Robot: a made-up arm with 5 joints.
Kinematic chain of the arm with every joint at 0, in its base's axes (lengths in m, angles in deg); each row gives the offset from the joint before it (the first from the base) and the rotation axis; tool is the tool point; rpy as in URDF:
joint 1: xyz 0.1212 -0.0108 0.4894 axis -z
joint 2: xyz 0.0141 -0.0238 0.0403 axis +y
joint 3: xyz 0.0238 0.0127 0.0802 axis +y
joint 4: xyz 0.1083 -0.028 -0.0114 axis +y
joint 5: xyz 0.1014 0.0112 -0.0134 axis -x
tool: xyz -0.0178 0.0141 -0.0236 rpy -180 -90 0
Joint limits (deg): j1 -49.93..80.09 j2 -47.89..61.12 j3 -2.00..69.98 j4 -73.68..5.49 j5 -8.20..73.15
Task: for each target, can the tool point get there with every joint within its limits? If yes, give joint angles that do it. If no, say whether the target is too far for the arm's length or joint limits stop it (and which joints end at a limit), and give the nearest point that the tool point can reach.
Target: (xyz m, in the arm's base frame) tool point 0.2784 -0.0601 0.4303
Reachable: yes | joints 9.11 18.14 47.08 -46.61 22.35
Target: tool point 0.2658 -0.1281 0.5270
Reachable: yes | joints 30.90 -15.25 55.20 -61.01 27.69
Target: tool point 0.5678 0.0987 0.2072
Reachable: no: too far | nearest point 0.3327 0.0411 0.3921 | short by 0.305 m
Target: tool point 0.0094 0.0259 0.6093
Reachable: no: joint limits stop it (at a limit: joint 2, joint 3, joint 4) | nearest point 0.0462 0.0138 0.4456 | short by 0.168 m
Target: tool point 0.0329 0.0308 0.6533
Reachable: no: joint limits stop it (at a limit: joint 1, joint 2, joint 3, joint 4, joint 5) | nearest point 0.0808 -0.0493 0.7649 | short by 0.145 m
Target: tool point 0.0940 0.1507 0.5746
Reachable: no: joint limits stop it (at a limit: joint 1, joint 2, joint 3, joint 4, joint 5) | nearest point 0.2231 0.0940 0.5938 | short by 0.142 m
